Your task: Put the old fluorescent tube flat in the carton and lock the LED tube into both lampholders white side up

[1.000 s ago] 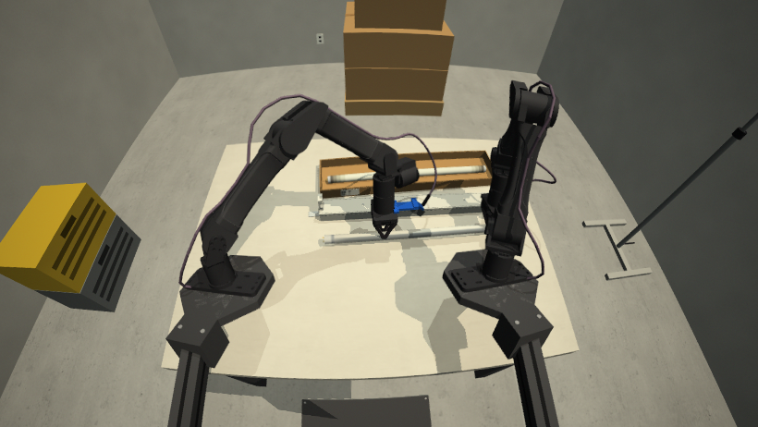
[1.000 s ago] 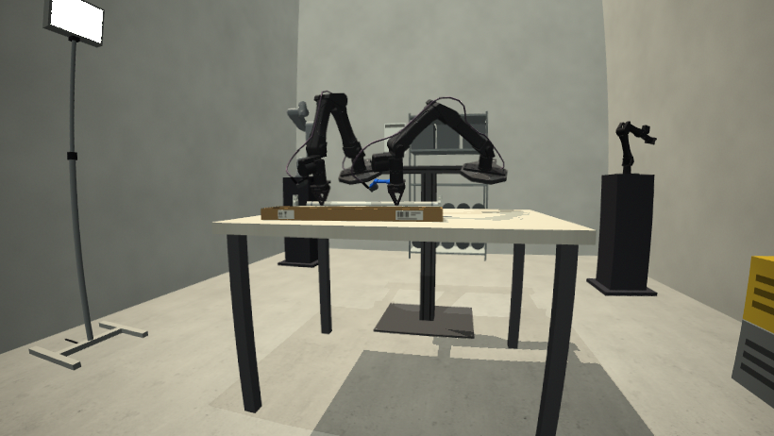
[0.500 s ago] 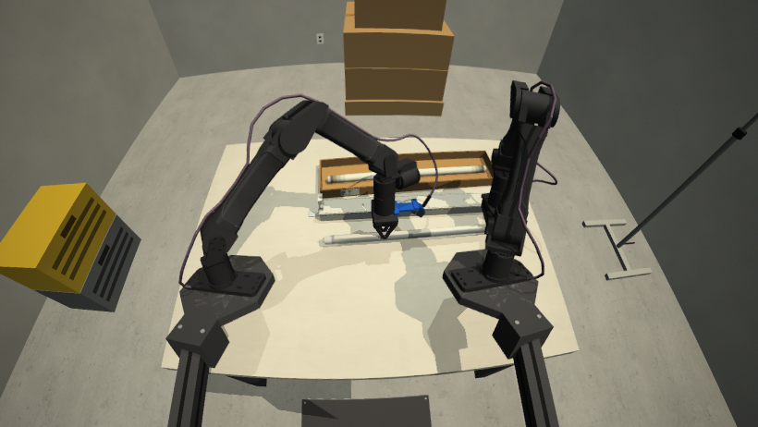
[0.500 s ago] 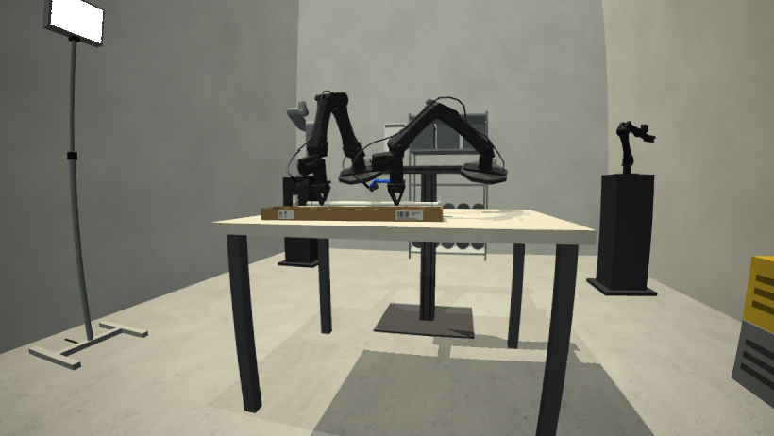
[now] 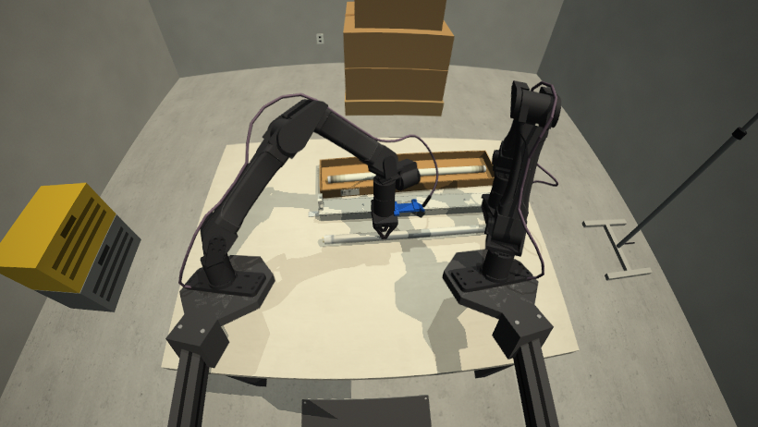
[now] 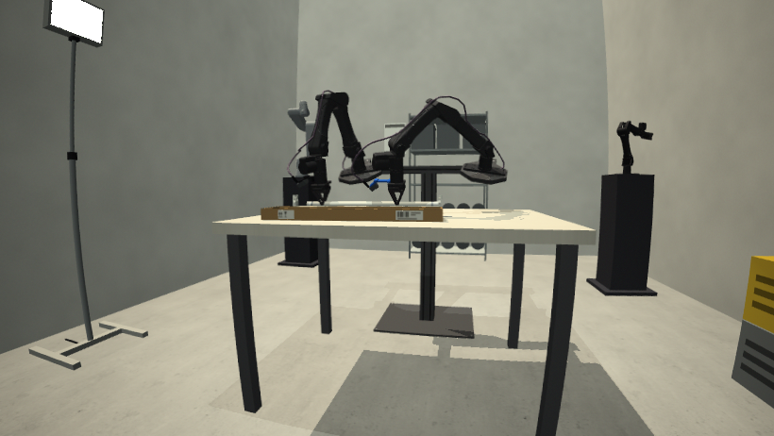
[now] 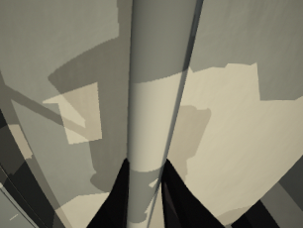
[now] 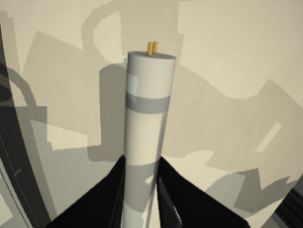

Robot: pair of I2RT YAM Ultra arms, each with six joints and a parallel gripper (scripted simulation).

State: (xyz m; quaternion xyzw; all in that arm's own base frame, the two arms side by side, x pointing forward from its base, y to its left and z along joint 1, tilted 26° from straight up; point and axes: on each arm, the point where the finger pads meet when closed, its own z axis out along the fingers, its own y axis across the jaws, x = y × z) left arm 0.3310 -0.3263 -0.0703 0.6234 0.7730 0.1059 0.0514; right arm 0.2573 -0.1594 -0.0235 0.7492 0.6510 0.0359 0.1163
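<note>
My left hand is 12 cm to the left of the LED tube and 1 cm above it. Also, from my left hand: old fluorescent tube 27 cm ahead, 11 cm to the right, 3 cm below; white light fixture 13 cm ahead, 11 cm to the right, 1 cm above; brown carton 28 cm ahead, 11 cm to the right, 3 cm below.
</note>
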